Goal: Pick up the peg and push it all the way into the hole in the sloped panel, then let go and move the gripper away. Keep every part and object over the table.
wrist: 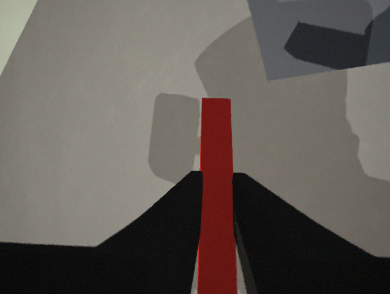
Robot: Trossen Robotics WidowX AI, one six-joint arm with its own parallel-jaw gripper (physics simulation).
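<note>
The red peg is held between the two black fingers of my gripper, which is shut on it. The peg points away from the gripper, and its far end sticks out past the fingertips. A blue-grey part, which looks like the sloped panel, shows at the top right, apart from the peg's end. A dark shape, shadow or opening, lies on it; I cannot tell which. The peg's near end runs out of the bottom of the view.
The grey table top lies under the gripper and peg, with shadows of the arm across it. A table edge runs down the top left, with a pale area beyond it. The blue-grey part is cut off by the right edge of the view.
</note>
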